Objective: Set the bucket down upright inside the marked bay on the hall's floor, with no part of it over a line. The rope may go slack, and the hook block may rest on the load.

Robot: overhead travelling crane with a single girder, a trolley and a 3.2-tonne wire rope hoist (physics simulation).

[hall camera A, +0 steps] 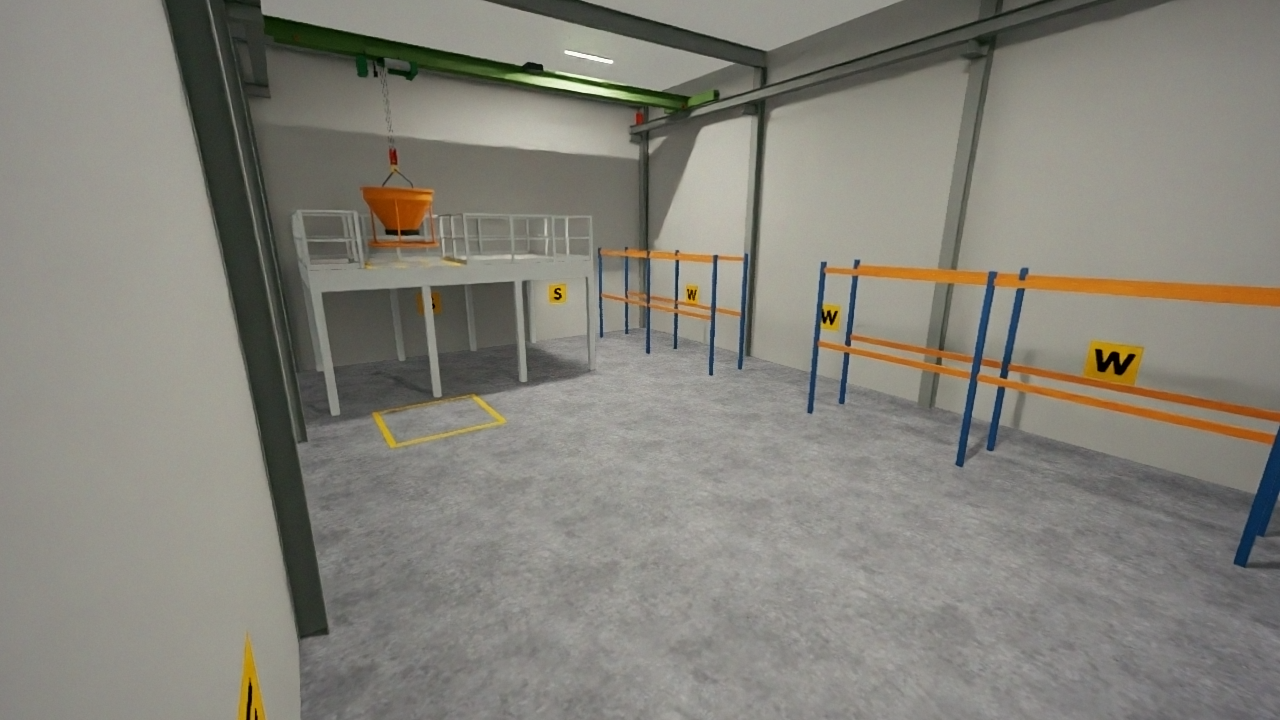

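The orange bucket [398, 207] hangs upright in the left part of the view, its base ring showing a little higher than the deck of the raised platform. How far its ring stands out from the deck's edge is hard to tell. The hook [393, 169], my gripper, is shut on the bucket's bail under the red hook block [392, 155]. The rope runs up taut to the trolley [384, 67]. The marked bay [384, 429] is a yellow outline on the floor in front of the platform, lower in the view than the bucket. No load stands in it.
The grey platform [465, 274] has railings and legs behind the bay, and yellow marking on its deck near the bucket. Blue and orange racks [713, 340] [1153, 288] stand along the right wall. The green girder [465, 67] spans above. A dark column [241, 295] stands at the left.
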